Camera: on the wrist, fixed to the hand. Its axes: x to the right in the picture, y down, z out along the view.
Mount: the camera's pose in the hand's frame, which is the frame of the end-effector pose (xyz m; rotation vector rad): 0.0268 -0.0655 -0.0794 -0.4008 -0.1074 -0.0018
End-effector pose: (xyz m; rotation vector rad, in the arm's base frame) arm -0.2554 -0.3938 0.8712 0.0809 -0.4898 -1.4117
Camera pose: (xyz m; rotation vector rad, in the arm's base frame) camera -0.2842 -0.4492 0.7851 -0.3189 -0.2866 -1.4965
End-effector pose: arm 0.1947 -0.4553 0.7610 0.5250 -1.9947 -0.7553
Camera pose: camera 0.2545 -0.5432 0.7637 0.2531 -1.8701 -1.1706
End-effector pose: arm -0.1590 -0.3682 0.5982 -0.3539 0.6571 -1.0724
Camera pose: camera -0.2474 -0.4180 0.5664 -0.7532 0.7748 -0.9128
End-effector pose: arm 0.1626 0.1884 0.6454 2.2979 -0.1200 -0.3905
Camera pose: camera 0.2108 0.2832 0.6425 1.8832 -0.0843 -0.4912
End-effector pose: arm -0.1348 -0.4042 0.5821 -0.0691 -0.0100 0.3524
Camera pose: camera -0.0853 -0.4615 0.5074 -0.4467 -0.1872 0.3481
